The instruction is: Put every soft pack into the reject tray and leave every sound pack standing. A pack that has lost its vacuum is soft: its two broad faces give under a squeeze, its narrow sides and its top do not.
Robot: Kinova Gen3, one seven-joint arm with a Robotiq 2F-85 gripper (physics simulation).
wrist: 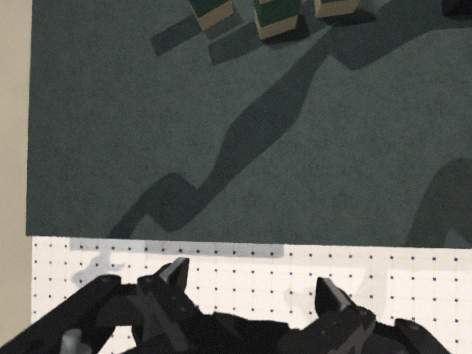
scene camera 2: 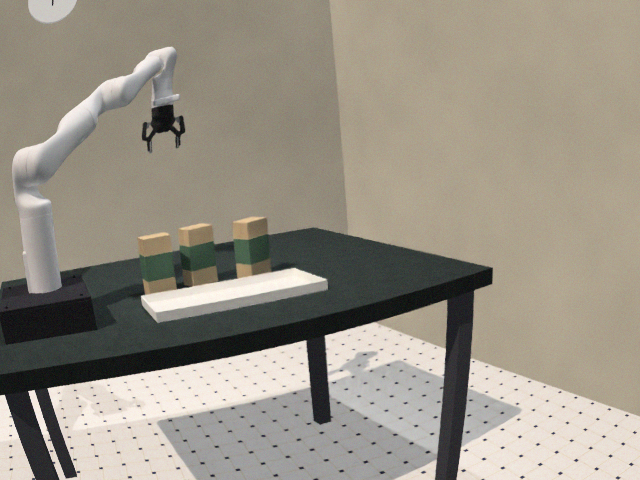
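Where they show: gripper, between the fingertips: (wrist: 250, 281) (scene camera 2: 164, 150); arm's base, origin of its link: (scene camera 2: 45, 288).
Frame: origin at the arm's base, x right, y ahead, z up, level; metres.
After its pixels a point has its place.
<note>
Three tan packs with green bands stand upright in a row on the table: the left pack (scene camera 2: 156, 266) @[x -0.069, y 0.306, z 0.000 m] (wrist: 338, 7) @[x -0.117, y 0.304, z -0.049 m], the middle pack (scene camera 2: 197, 256) @[x -0.115, y 0.420, z 0.000 m] (wrist: 277, 21) @[x -0.167, y 0.420, z -0.030 m] and the right pack (scene camera 2: 251, 249) @[x -0.092, y 0.552, z 0.003 m] (wrist: 212, 12) @[x -0.151, y 0.555, z -0.038 m], as named in the scene view. In the wrist view they are cut off by the top edge. Which are soft cannot be told by sight. The long white reject tray (scene camera 2: 242, 301) @[x 0.106, y 0.468, z -0.061 m] lies in front of them and holds no pack; it does not show in the wrist view. My gripper (scene camera 2: 163, 148) @[x -0.550, y 0.406, z 0.261 m] (wrist: 250, 281) @[x -0.550, y 0.406, z 0.261 m] is open and empty, pointing down, high above the table.
The dark green table (scene camera 2: 392, 268) @[x 0.004, y 0.868, z -0.073 m] (wrist: 125, 125) @[x -0.398, y 0.730, z -0.073 m] carries the black base block (scene camera 2: 49, 317) @[x 0.149, y 0.017, z -0.030 m] of the arm at its left. In the wrist view the table edge and the tiled floor (wrist: 240, 290) show near the fingers. A wall (scene camera 2: 491, 155) rises behind the table.
</note>
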